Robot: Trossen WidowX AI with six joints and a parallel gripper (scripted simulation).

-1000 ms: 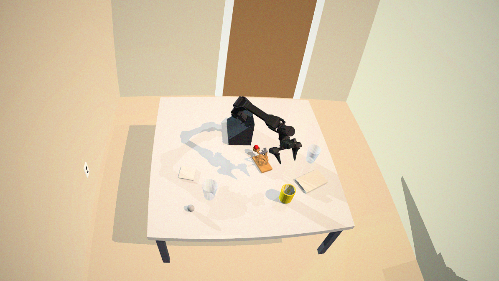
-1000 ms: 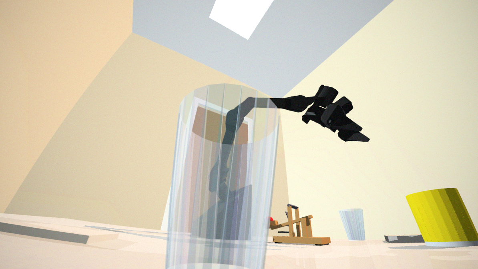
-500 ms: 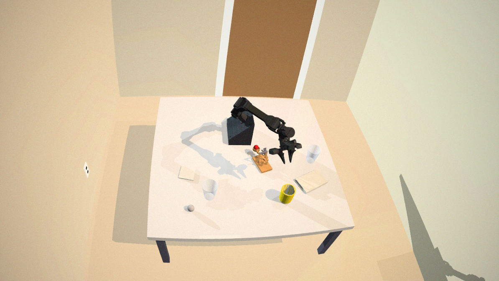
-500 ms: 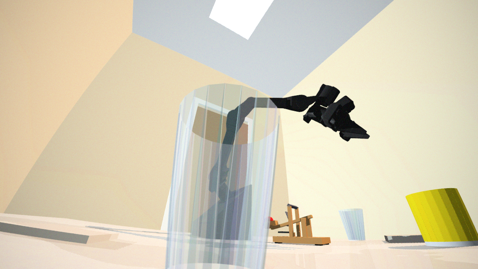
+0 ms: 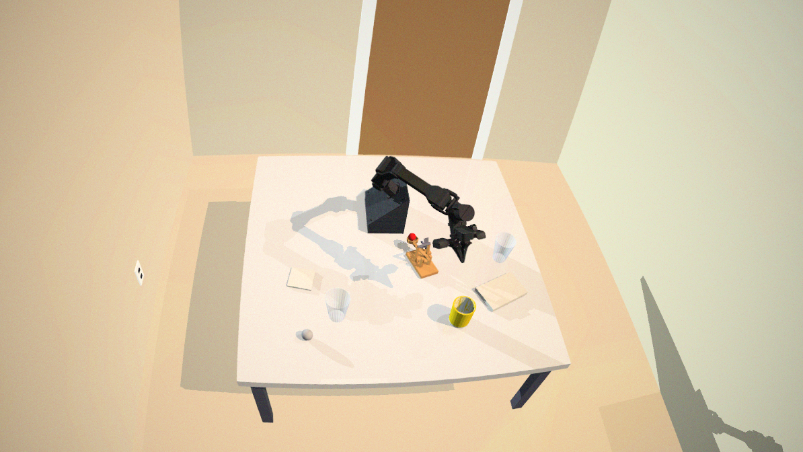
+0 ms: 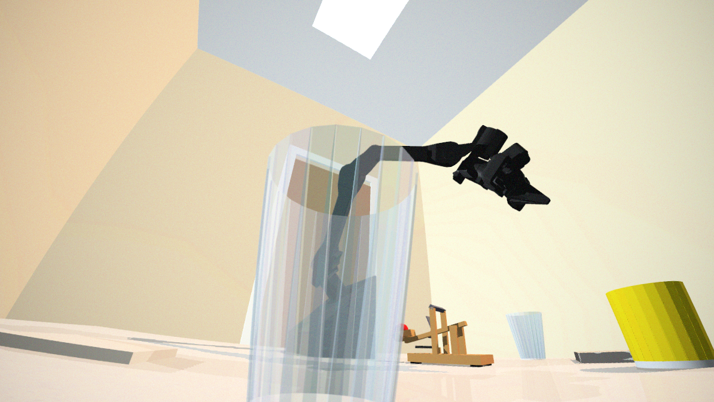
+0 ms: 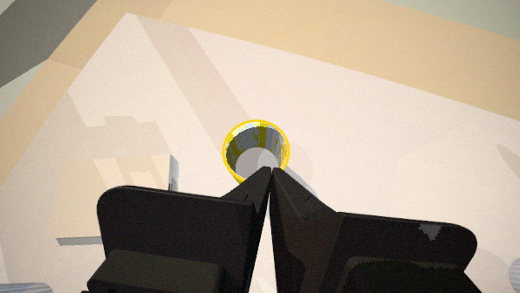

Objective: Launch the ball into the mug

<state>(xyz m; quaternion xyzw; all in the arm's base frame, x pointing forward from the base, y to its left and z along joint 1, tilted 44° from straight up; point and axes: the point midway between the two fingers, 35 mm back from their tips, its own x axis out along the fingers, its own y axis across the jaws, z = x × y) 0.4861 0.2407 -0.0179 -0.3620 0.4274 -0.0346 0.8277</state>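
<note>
My gripper tip is now 320 mm past the red ball, 210 mm above it and 120 mm to the left of it. The rest, counted from my gripper tip: board 260 mm below, 250 mm to the left, 70 mm behind; wooden catapult 260 mm behind, 220 mm below, 80 mm to the right; yellow mug 240 mm below, 60 mm ahead, 40 mm to the left.
</note>
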